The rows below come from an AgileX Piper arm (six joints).
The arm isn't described. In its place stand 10 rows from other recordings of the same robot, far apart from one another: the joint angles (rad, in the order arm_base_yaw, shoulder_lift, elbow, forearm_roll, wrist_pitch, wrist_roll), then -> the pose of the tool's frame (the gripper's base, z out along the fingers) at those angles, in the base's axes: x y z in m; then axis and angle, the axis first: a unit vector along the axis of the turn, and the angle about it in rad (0 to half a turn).
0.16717, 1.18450, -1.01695, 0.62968, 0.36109, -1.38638 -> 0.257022 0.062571 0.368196 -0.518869 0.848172 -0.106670 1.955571
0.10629, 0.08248, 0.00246, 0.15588, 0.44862, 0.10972 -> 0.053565 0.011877 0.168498 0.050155 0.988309 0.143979 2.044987
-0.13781, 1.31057, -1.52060, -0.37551, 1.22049, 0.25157 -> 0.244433 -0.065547 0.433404 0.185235 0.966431 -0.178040 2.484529
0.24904, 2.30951, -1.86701, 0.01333, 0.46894, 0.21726 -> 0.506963 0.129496 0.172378 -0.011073 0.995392 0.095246 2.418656
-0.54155, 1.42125, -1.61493, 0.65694, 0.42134, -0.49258 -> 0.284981 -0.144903 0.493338 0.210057 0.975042 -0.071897 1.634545
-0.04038, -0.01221, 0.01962, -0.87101, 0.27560, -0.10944 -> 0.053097 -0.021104 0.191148 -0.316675 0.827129 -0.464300 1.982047
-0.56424, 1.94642, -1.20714, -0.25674, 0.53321, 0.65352 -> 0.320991 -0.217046 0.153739 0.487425 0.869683 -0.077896 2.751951
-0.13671, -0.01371, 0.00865, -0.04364, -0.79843, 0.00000 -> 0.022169 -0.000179 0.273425 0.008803 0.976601 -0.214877 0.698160
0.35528, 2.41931, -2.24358, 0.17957, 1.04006, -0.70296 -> 0.490319 0.196871 0.199461 -0.479768 0.876103 0.047609 2.677635
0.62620, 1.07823, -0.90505, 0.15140, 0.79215, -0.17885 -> 0.164727 0.131207 0.321173 -0.356396 0.922273 0.149648 2.501066
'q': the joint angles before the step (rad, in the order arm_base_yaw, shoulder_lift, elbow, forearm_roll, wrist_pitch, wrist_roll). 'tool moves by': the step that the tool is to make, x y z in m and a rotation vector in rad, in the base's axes. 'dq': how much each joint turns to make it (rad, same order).
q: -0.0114 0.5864 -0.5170 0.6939 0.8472 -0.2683
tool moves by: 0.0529 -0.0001 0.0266 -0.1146 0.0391 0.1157
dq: 0.0017 0.2735 -0.2061 -0.0279 0.0477 -0.1381
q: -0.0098 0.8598 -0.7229 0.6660 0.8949 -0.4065
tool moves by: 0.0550 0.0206 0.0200 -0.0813 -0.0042 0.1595
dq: 0.1130 0.2449 -0.2171 -0.0442 0.0022 -0.0640
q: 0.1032 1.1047 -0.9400 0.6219 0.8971 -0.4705
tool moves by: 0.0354 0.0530 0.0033 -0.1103 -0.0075 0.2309
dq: 0.2124 0.2014 -0.1826 -0.1028 0.0022 -0.0122
